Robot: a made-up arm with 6 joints. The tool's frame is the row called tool.
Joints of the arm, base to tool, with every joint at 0 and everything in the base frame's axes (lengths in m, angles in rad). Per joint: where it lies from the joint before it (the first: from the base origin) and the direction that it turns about. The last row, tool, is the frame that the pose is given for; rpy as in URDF.
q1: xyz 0.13 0.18 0.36 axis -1 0 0
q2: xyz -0.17 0.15 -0.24 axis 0 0 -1
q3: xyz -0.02 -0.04 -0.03 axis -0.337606 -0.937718 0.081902
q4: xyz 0 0.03 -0.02 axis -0.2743 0.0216 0.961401
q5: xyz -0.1 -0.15 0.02 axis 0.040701 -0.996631 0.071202
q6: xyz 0 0.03 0.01 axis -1 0 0
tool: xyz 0.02 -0.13 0.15 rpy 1.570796 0 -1.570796
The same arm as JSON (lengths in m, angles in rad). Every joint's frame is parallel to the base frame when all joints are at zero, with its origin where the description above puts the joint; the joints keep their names.
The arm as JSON. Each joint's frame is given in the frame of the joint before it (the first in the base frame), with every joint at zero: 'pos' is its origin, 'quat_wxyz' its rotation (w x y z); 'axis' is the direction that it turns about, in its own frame. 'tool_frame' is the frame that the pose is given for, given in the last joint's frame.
{
  "length_unit": "m",
  "angle_unit": "rad",
  "joints": [
    {
      "joint": "q1",
      "pos": [
        0.13,
        0.18,
        0.36
      ],
      "quat_wxyz": [
        1.0,
        0.0,
        0.0,
        0.0
      ],
      "axis": "-x"
    },
    {
      "joint": "q2",
      "pos": [
        -0.17,
        0.15,
        -0.24
      ],
      "quat_wxyz": [
        1.0,
        0.0,
        0.0,
        0.0
      ],
      "axis": "-z"
    },
    {
      "joint": "q3",
      "pos": [
        -0.02,
        -0.04,
        -0.03
      ],
      "quat_wxyz": [
        1.0,
        0.0,
        0.0,
        0.0
      ],
      "axis": [
        -0.337606,
        -0.937718,
        0.081902
      ]
    },
    {
      "joint": "q4",
      "pos": [
        0.0,
        0.03,
        -0.02
      ],
      "quat_wxyz": [
        1.0,
        0.0,
        0.0,
        0.0
      ],
      "axis": [
        -0.2743,
        0.0216,
        0.961401
      ]
    },
    {
      "joint": "q5",
      "pos": [
        -0.1,
        -0.15,
        0.02
      ],
      "quat_wxyz": [
        1.0,
        0.0,
        0.0,
        0.0
      ],
      "axis": [
        0.040701,
        -0.996631,
        0.071202
      ]
    },
    {
      "joint": "q6",
      "pos": [
        0.0,
        0.03,
        0.01
      ],
      "quat_wxyz": [
        1.0,
        0.0,
        0.0,
        0.0
      ],
      "axis": "-x"
    }
  ],
  "tool_frame": {
    "pos": [
      0.02,
      -0.13,
      0.15
    ],
    "quat_wxyz": [
      0.5,
      0.5,
      -0.5,
      -0.5
    ]
  }
}

